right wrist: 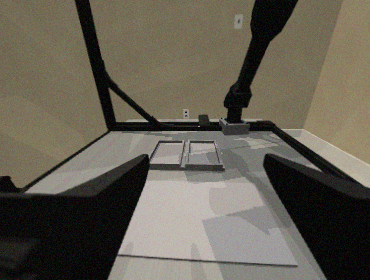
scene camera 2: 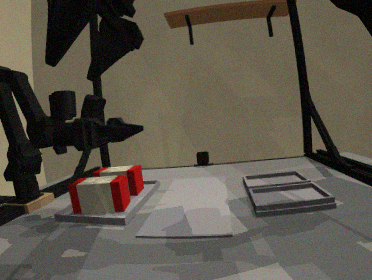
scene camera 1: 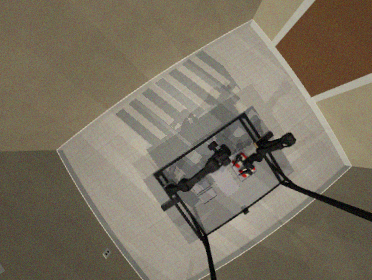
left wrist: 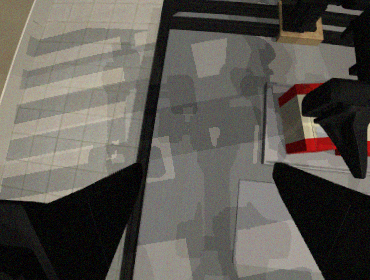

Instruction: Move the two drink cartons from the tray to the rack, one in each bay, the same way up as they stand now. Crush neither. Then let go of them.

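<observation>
Two cream cartons with red ends lie side by side in the grey tray: the nearer carton and the farther carton in scene camera 2. One carton shows in the left wrist view, partly covered by the right fingers. The grey rack stands apart from the tray, both bays empty. My left gripper is open and empty, high above the table. My right gripper is open and empty, above the level of the cartons, its fingers pointing toward the rack's side.
A thin pale flat panel lies between tray and rack. Black frame posts and rails border the table. A small black block stands at the far edge. A brown shelf hangs on the wall.
</observation>
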